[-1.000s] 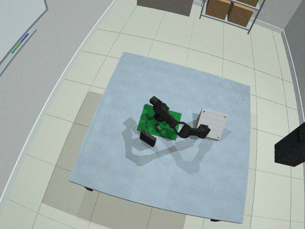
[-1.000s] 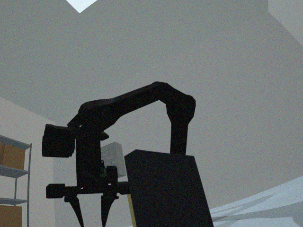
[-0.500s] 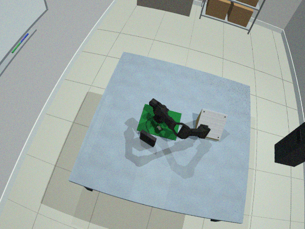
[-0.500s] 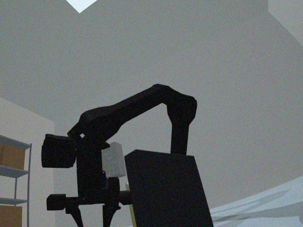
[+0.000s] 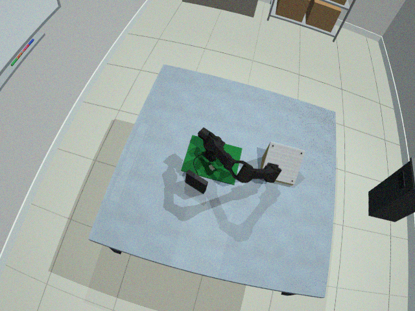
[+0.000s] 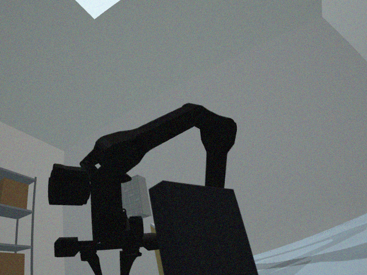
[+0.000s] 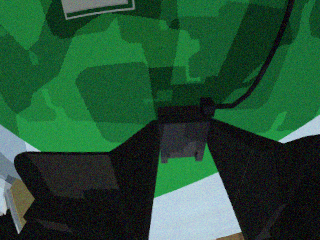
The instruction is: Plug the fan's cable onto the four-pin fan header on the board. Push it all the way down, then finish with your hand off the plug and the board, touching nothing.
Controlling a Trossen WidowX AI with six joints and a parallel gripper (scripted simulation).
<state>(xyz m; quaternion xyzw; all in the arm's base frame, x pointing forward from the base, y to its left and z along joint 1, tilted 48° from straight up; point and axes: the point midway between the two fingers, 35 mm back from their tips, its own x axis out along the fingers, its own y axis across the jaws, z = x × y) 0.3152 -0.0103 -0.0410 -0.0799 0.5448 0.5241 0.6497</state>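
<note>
Right now my gripper tip is 9 cm to the right of the pale four-pin fan header, 2 cm short of it and 1 cm above it. Also, from my gripper tip: black plug (1 cm to the right); black fan (21 cm to the left, 8 cm ahead, 5 cm above).
</note>
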